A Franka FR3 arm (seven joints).
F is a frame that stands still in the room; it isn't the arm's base.
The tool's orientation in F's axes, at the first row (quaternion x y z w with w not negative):
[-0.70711, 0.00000, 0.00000, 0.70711]
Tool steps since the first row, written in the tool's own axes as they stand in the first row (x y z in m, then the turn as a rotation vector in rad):
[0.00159, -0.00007, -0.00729, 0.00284, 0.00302, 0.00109]
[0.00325, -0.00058, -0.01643, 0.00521, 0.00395, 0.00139]
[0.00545, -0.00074, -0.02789, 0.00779, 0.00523, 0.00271]
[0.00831, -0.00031, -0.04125, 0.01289, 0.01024, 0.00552]
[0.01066, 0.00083, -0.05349, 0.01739, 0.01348, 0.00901]
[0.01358, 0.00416, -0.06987, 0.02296, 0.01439, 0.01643]
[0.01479, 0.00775, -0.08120, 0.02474, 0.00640, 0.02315]
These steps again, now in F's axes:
[0.00159, -0.00729, 0.00007, 0.00284, 0.00109, -0.00302]
[0.00325, -0.01643, 0.00058, 0.00521, 0.00139, -0.00395]
[0.00545, -0.02789, 0.00074, 0.00779, 0.00271, -0.00523]
[0.00831, -0.04125, 0.00031, 0.01289, 0.00552, -0.01024]
[0.01066, -0.05349, -0.00083, 0.01739, 0.00901, -0.01348]
[0.01358, -0.06987, -0.00416, 0.02296, 0.01643, -0.01439]
[0.01479, -0.08120, -0.00775, 0.02474, 0.02315, -0.00640]

